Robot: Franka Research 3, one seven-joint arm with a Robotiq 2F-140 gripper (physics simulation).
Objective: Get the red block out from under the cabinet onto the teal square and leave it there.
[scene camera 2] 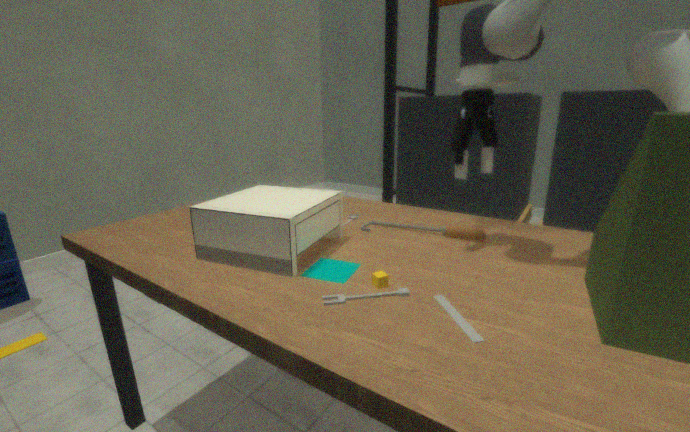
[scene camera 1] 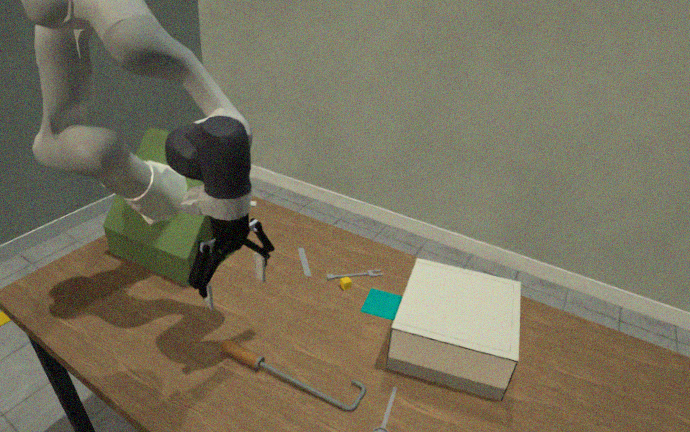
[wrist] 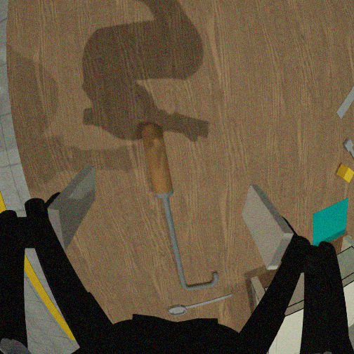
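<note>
The white cabinet (scene camera 1: pixel 460 310) (scene camera 2: pixel 244 234) stands on the table; its open side faces the teal square (scene camera 1: pixel 381 303) (scene camera 2: pixel 332 270) (wrist: pixel 330 221), which lies flat right beside it. The red block does not show in these views; the inside of the cabinet is mostly hidden. A hooked rod with an orange-brown handle (scene camera 1: pixel 243 354) (scene camera 2: pixel 464 233) (wrist: pixel 157 160) lies on the table, its hook end nearer the cabinet. My gripper (scene camera 1: pixel 235 294) (scene camera 2: pixel 474 163) (wrist: pixel 171 191) is open and empty, pointing down, high above the table near the handle.
A yellow cube (scene camera 1: pixel 345 283) (scene camera 2: pixel 379 279) (wrist: pixel 345 172) and a grey wrench (scene camera 1: pixel 353 275) (scene camera 2: pixel 364 295) lie near the teal square. A flat grey strip (scene camera 1: pixel 304 262) (scene camera 2: pixel 458 318) lies farther off. A thin spoon-like tool (scene camera 1: pixel 389 409) (wrist: pixel 200 304) lies near the hook. A green angled block (scene camera 1: pixel 152 244) (scene camera 2: pixel 641 244) stands near the arm.
</note>
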